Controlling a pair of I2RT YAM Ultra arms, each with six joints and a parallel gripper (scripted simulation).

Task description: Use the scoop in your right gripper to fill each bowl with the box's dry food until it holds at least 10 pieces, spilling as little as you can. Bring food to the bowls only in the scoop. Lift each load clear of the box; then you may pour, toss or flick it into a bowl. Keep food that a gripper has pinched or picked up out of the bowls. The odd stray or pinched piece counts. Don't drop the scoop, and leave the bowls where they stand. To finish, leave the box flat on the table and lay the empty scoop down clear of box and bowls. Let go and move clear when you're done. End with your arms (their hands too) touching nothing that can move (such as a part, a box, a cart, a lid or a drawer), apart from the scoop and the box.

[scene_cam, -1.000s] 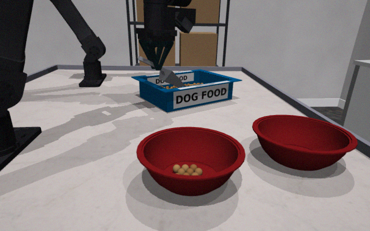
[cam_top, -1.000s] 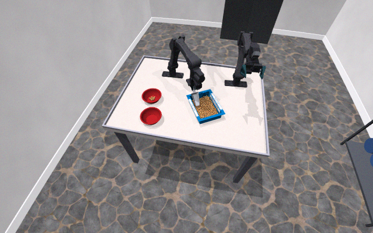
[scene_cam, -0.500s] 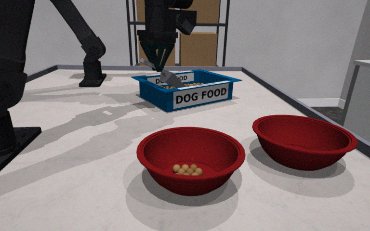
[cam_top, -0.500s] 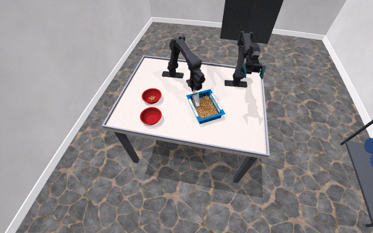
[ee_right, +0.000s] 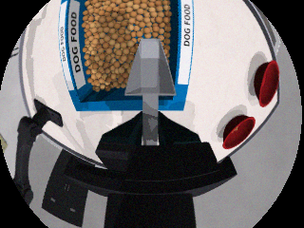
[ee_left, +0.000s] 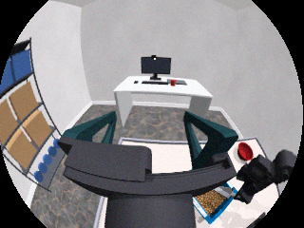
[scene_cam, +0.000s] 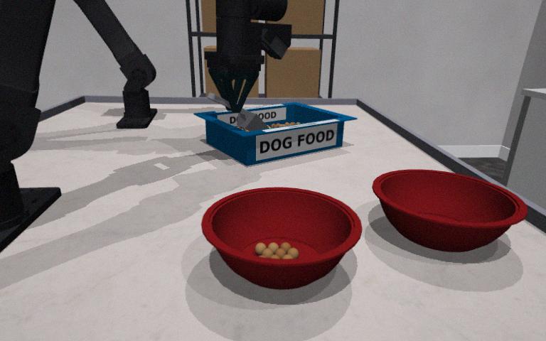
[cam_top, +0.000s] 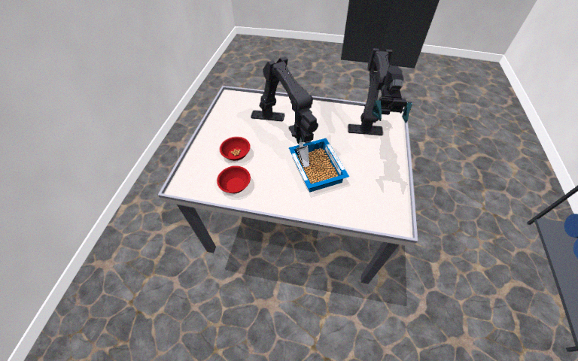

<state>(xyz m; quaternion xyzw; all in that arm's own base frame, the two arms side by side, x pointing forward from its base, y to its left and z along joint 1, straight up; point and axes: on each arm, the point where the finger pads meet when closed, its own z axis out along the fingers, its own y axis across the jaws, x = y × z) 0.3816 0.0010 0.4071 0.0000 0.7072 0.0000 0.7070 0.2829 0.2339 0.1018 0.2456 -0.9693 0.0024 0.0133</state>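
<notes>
Right now the blue dog food box is 8 cm ahead of my right hand, 11 cm to the left of it and 6 cm below it. Round my right hand: grey scoop 3 cm ahead, 2 cm to the left, 3 cm below.
</notes>
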